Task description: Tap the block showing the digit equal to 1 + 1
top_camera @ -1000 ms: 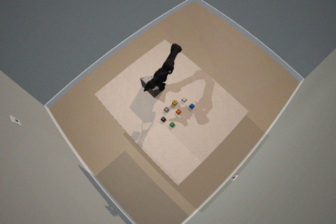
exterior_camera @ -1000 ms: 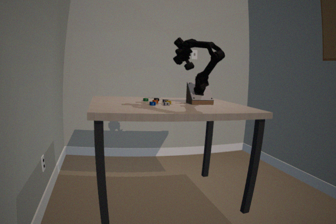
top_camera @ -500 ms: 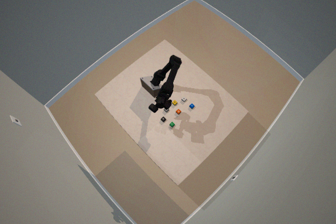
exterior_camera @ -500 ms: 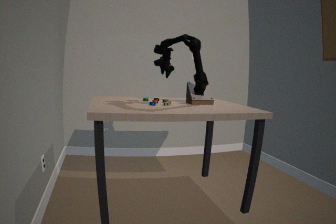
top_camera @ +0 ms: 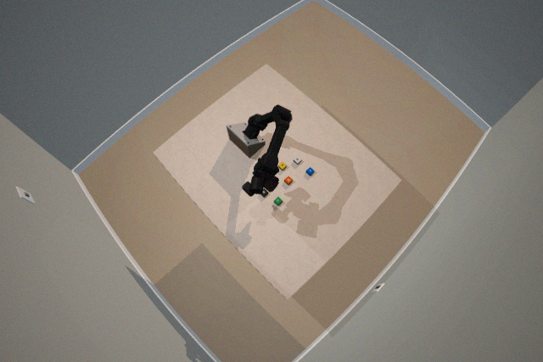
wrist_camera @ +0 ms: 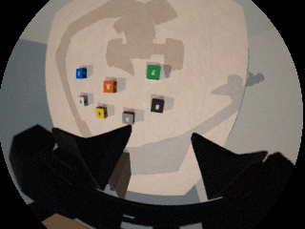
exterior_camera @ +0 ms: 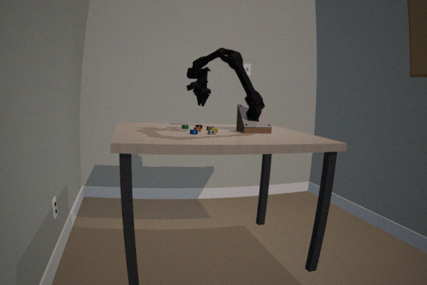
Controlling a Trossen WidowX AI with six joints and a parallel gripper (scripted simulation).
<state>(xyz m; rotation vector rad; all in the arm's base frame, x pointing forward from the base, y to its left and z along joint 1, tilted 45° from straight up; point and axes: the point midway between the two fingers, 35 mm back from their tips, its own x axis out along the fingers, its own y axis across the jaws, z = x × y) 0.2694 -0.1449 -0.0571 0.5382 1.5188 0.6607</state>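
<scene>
Right now my gripper tip is 8 cm short of the blue block, 27 cm to the right of it and 12 cm above it. Round my gripper tip: grey block: 4 cm behind, 8 cm to the left, 12 cm below; green block: 9 cm ahead, 3 cm to the left, 12 cm below; black block: 1 cm ahead, 1 cm to the left, 12 cm below.
</scene>
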